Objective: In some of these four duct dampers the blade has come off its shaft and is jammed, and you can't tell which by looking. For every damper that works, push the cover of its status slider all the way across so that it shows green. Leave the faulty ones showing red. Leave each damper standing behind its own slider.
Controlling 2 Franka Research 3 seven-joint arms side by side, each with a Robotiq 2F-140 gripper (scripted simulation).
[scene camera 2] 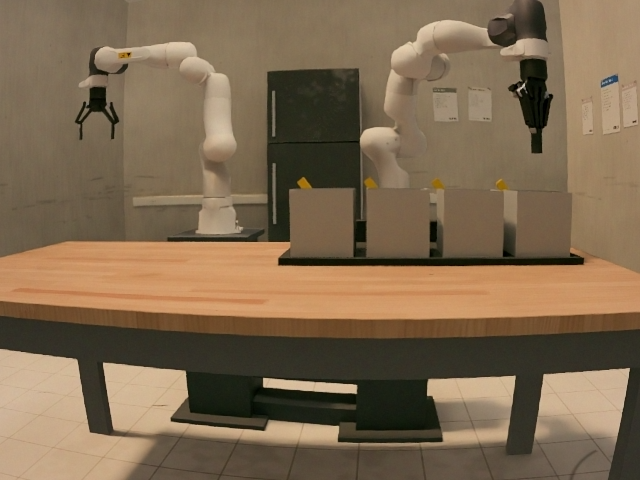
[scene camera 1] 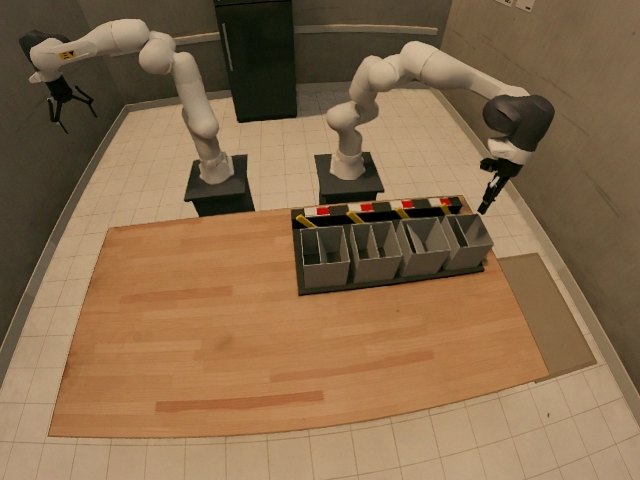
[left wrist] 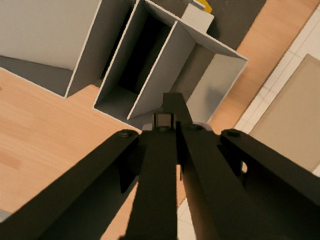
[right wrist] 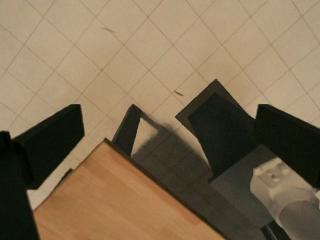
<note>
I see my left gripper [scene camera 2: 536, 153], my right gripper [scene camera 1: 81, 124], a damper [scene camera 2: 322, 222], a damper [scene camera 2: 397, 219] and a damper [scene camera 2: 470, 222].
My left gripper shows as well in scene camera 1 [scene camera 1: 480, 212] and in the left wrist view [left wrist: 171, 108]. My right gripper is seen too in scene camera 2 [scene camera 2: 96, 139] and in the right wrist view [right wrist: 169, 119].
</note>
